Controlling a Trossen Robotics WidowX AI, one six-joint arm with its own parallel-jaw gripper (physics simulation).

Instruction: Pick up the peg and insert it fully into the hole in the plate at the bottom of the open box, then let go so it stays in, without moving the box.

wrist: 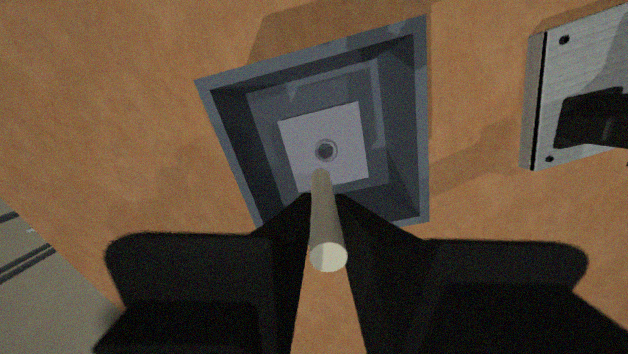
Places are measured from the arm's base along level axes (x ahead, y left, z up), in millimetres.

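Pixels of known places: gripper, fingertip midpoint: [322, 200]; arm's base, link origin: [583, 119].
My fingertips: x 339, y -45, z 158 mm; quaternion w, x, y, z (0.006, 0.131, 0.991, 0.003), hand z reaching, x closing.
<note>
Ahead of a thing's pixels: the offset from my fingertips to its middle. "*": to the spot under its first point. Level surfaces: height alone.
My gripper [322, 200] is shut on the pale grey round peg {0 mm ahead, 1 mm left, 2 mm up} [327, 220], which stands lengthwise between the black fingers with its far end pointing toward the box. The open blue-grey box {* 100 mm back, 10 mm right, 82 mm down} [424, 125] lies beyond the fingertips in the upper middle of the wrist view. A light square plate {8 mm back, 3 mm left, 145 mm down} [305, 135] lies at its bottom, with a round dark hole [325, 150] near the plate's middle. The peg's far end shows just below the hole in the view, over the plate's near part. The gap between the peg's far end and the plate cannot be told. The fingers hide the box's near wall in part.
The brown table top {180 mm down} [125, 125] surrounds the box. At the right is a metal base plate [575, 70] with dark screw holes and a black part [587, 120] on it. A grey surface with dark lines [40, 310] shows at the lower left, past the table's edge.
</note>
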